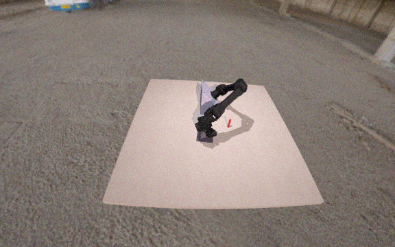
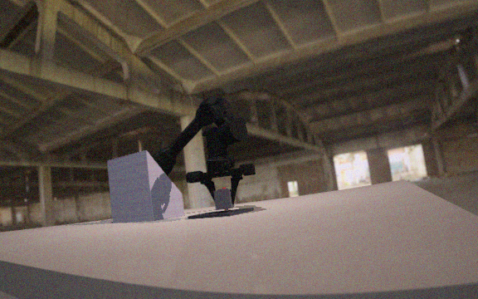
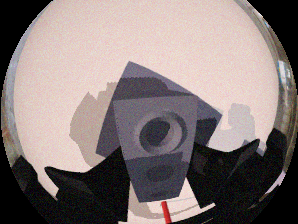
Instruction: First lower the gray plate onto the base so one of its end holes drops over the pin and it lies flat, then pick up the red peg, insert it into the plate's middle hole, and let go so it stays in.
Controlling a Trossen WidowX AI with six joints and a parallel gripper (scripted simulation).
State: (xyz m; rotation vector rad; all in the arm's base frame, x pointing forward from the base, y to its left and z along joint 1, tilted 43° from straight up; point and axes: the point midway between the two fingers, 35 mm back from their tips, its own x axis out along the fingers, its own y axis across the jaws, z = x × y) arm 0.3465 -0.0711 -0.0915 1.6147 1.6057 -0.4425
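The gray plate lies 30 mm above my gripper tip. Round my gripper tip: dark flat base 20 mm to the left, 20 mm below, 10 mm behind; then red peg 200 mm to the left, 90 mm behind, 10 mm above.
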